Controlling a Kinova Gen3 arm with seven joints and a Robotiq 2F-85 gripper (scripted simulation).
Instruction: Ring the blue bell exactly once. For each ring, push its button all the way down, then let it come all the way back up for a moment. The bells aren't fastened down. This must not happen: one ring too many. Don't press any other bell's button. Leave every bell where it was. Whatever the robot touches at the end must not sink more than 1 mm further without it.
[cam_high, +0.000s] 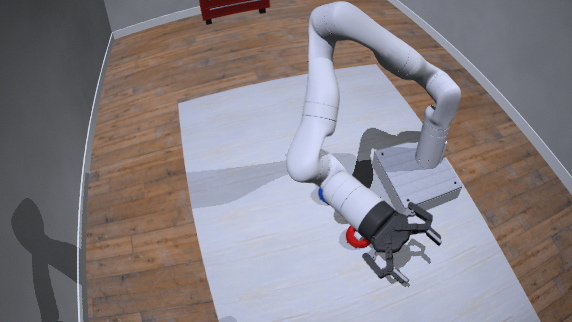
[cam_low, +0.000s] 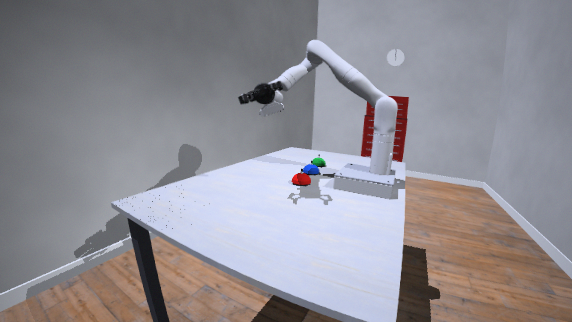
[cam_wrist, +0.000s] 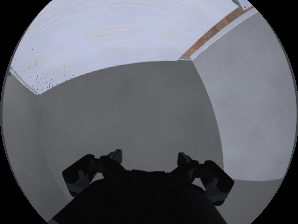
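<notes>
Right now the blue bell is 470 mm to the right of my hand, 330 mm below it and 20 mm ahead of it. Round my hand: red bell: 330 mm below, 300 mm to the right, 10 mm behind; then green bell: 650 mm to the right, 330 mm below, 60 mm ahead.
</notes>
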